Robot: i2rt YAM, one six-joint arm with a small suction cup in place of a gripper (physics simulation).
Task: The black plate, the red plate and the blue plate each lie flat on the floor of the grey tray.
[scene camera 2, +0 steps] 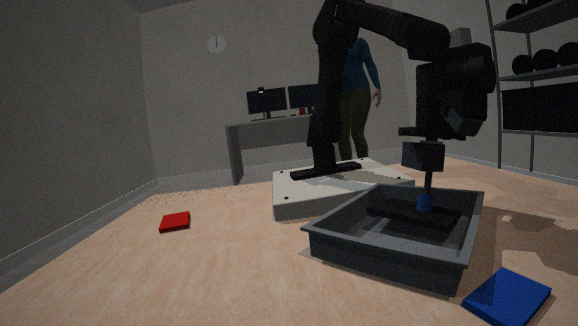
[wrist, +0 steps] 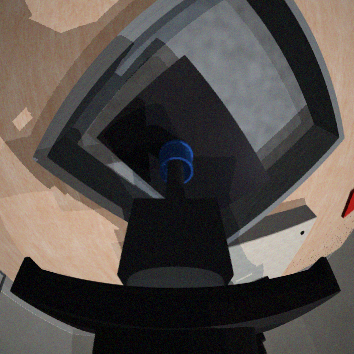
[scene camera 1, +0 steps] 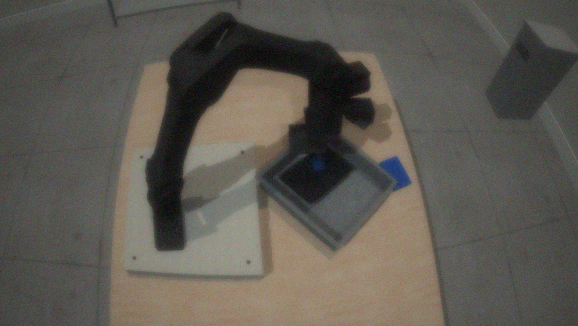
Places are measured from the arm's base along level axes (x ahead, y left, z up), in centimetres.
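Pixels of known places: end effector, tool point: (scene camera 2: 423, 215) (wrist: 174, 148) (scene camera 1: 318, 168); arm's base, origin of the base link: (scene camera 2: 326, 171) (scene camera 1: 167, 209).
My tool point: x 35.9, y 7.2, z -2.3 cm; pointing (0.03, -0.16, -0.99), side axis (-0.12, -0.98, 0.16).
For each thing: its top centre in the pictures, then the offset to it from my tool point. "spot": a spot on its surface instead.
- grey tray, middle of its top: (wrist: 235, 136) (scene camera 2: 406, 208) (scene camera 1: 330, 179) dx +1.5, dy -4.7, dz +2.8 cm
- black plate, middle of its top: (wrist: 196, 164) (scene camera 2: 415, 203) (scene camera 1: 318, 168) dx -0.6, dy -1.3, dz +2.4 cm
- blue plate, middle of its top: (scene camera 2: 508, 293) (scene camera 1: 396, 172) dx +20.1, dy -3.2, dz -1.3 cm
- red plate, middle of its top: (scene camera 2: 174, 219) dx -22.8, dy -47.8, dz -1.2 cm
- bare grey floor, surface spot: (scene camera 1: 346, 200) spot: dx +5.3, dy -8.2, dz -1.9 cm
The grey tray (scene camera 1: 297, 211) (scene camera 2: 372, 255) (wrist: 312, 91) stands on the wooden table, right of the arm's base. The black plate (scene camera 1: 307, 182) (scene camera 2: 394, 207) (wrist: 211, 116) is inside the tray, in its left half, and seems to sit just above the floor. My blue suction cup (scene camera 1: 317, 165) (scene camera 2: 425, 203) (wrist: 176, 159) presses on the black plate's top. The blue plate (scene camera 1: 396, 171) lies flat on the table just outside the tray's right corner. The red plate (scene camera 2: 174, 221) (wrist: 349, 205) lies flat on the table, far from the tray.
The arm's white base block (scene camera 1: 223, 246) (scene camera 2: 307, 197) (wrist: 274, 249) stands close beside the tray. The tray's other half shows bare grey floor (scene camera 1: 346, 200). A desk (scene camera 2: 265, 132) with monitors and a person (scene camera 2: 357, 97) are behind the table.
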